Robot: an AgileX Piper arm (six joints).
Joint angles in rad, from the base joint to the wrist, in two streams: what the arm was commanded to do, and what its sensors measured. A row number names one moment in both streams.
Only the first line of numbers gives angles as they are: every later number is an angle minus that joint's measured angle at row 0.
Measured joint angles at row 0:
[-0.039 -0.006 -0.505 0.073 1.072 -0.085]
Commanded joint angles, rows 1 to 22:
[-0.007 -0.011 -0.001 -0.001 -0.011 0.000]
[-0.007 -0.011 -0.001 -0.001 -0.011 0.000]
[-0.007 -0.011 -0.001 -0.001 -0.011 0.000]
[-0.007 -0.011 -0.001 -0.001 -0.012 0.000]
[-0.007 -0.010 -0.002 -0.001 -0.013 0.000]
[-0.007 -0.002 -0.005 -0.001 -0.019 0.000]
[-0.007 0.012 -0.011 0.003 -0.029 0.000]
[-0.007 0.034 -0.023 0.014 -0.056 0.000]
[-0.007 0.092 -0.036 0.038 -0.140 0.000]
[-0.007 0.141 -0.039 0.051 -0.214 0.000]
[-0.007 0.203 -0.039 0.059 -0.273 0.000]
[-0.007 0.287 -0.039 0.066 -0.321 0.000]
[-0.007 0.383 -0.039 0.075 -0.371 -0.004]
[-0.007 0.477 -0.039 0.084 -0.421 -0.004]
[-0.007 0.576 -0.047 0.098 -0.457 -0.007]
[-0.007 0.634 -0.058 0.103 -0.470 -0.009]
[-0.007 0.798 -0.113 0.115 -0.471 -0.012]
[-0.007 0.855 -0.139 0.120 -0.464 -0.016]
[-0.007 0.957 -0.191 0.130 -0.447 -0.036]
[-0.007 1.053 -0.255 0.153 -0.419 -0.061]
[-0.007 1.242 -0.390 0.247 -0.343 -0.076]
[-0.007 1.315 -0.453 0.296 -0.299 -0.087]
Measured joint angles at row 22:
[0.000 1.230 -0.380 0.231 -0.356 -0.061]
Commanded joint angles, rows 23 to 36:
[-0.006 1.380 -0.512 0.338 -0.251 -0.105]
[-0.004 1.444 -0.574 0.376 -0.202 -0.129]
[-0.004 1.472 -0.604 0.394 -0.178 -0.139]
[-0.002 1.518 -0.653 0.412 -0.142 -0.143]
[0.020 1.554 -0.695 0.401 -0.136 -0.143]
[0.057 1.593 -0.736 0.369 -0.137 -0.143]
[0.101 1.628 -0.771 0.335 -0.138 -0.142]
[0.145 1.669 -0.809 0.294 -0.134 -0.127]
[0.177 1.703 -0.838 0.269 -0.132 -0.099]
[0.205 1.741 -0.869 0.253 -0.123 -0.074]
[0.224 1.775 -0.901 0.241 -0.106 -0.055]
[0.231 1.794 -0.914 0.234 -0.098 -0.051]
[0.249 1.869 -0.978 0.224 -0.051 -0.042]
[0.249 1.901 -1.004 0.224 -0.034 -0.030]
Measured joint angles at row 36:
[0.245 1.859 -0.972 0.232 -0.065 -0.048]
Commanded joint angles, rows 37 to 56:
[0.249 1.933 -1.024 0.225 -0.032 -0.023]
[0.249 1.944 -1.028 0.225 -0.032 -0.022]
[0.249 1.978 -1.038 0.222 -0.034 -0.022]
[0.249 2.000 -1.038 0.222 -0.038 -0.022]
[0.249 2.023 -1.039 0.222 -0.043 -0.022]
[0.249 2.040 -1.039 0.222 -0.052 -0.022]
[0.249 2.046 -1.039 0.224 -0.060 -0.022]
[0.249 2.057 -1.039 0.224 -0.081 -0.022]
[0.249 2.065 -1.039 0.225 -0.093 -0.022]
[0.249 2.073 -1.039 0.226 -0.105 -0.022]
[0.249 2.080 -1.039 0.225 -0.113 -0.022]
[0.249 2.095 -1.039 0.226 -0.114 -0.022]
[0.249 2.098 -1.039 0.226 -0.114 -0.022]
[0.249 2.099 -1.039 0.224 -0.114 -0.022]
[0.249 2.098 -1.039 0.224 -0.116 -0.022]
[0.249 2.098 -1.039 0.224 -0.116 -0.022]
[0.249 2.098 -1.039 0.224 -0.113 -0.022]
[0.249 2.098 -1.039 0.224 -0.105 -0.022]
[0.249 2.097 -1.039 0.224 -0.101 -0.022]
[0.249 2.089 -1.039 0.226 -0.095 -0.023]
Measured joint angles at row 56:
[0.247 2.096 -1.035 0.228 -0.108 -0.022]
